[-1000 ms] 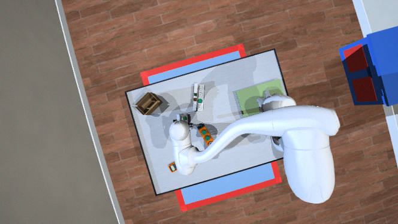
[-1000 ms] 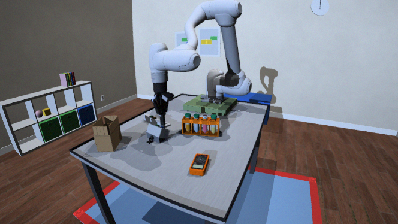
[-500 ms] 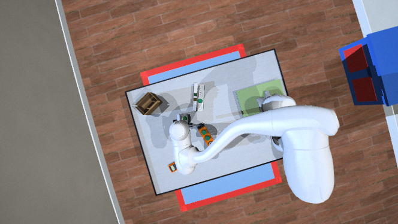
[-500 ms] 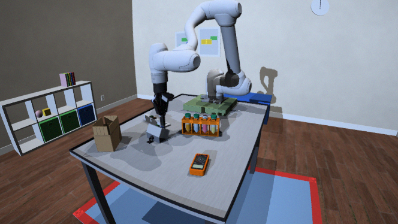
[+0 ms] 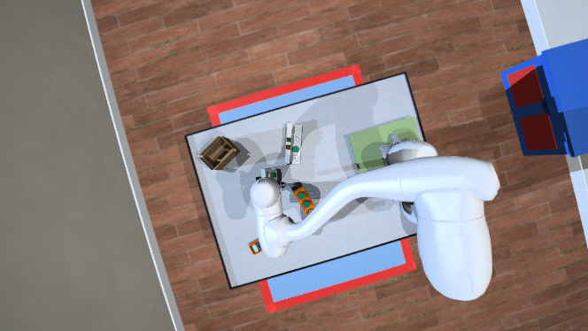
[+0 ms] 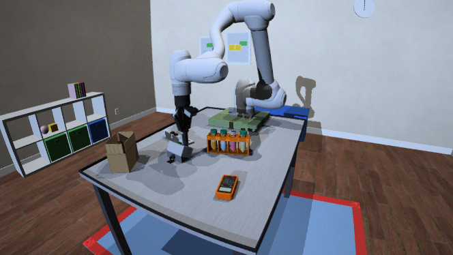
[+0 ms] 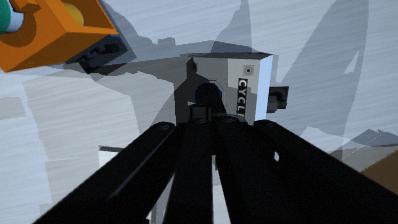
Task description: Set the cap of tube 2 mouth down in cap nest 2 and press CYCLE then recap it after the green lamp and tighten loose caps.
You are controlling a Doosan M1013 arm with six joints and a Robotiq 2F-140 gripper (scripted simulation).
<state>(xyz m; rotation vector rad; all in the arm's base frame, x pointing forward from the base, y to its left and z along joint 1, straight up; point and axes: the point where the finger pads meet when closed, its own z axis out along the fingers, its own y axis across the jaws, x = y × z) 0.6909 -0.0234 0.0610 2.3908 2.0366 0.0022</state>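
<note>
The blue key is 40 mm below my hand. Round my hand: key housing: 10 mm ahead, 20 mm to the right, 60 mm below; then green key: 10 mm behind, 40 mm to the right, 40 mm below.
</note>
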